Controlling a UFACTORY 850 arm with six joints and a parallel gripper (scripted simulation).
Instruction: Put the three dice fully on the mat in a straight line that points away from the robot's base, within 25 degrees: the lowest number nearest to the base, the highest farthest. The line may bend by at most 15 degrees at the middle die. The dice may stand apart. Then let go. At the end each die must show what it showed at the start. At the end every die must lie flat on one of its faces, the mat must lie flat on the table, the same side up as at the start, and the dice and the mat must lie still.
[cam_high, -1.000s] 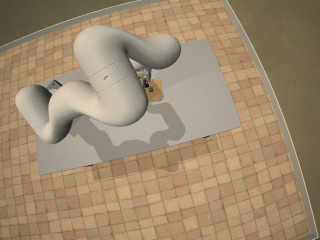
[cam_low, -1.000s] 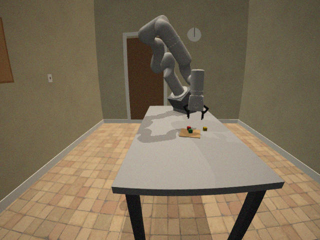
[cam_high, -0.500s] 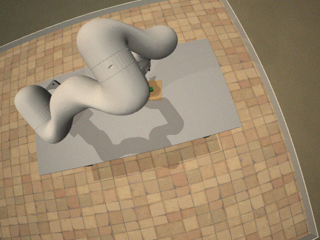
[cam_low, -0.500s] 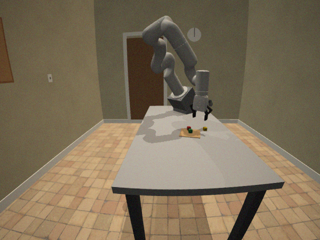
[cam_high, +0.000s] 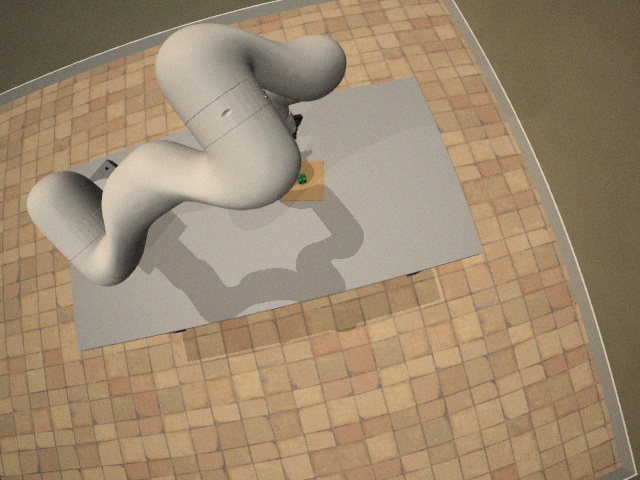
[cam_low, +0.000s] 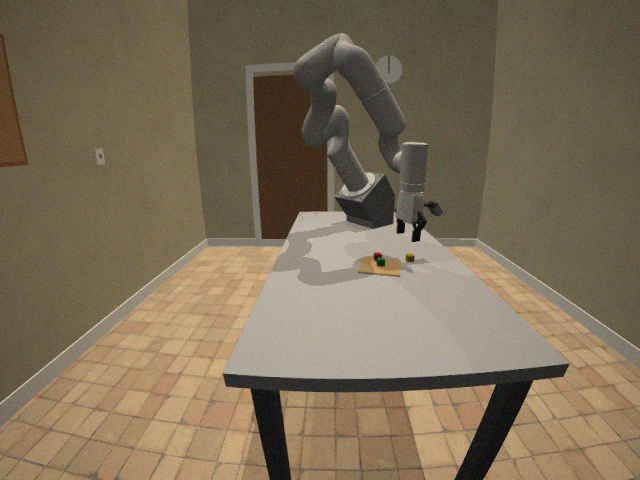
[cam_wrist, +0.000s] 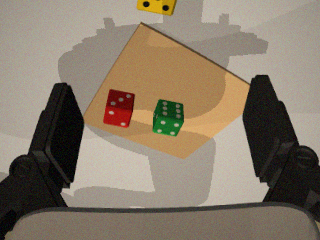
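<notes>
My hand is 10 mm past the yellow die, 20 mm to the right of it and 90 mm above it. The rest, counted from my hand: green die 30 mm ahead, 100 mm to the right, 90 mm below; red die 20 mm behind, 100 mm to the right, 90 mm below; mat 30 mm ahead, 100 mm to the right, 100 mm below.
</notes>
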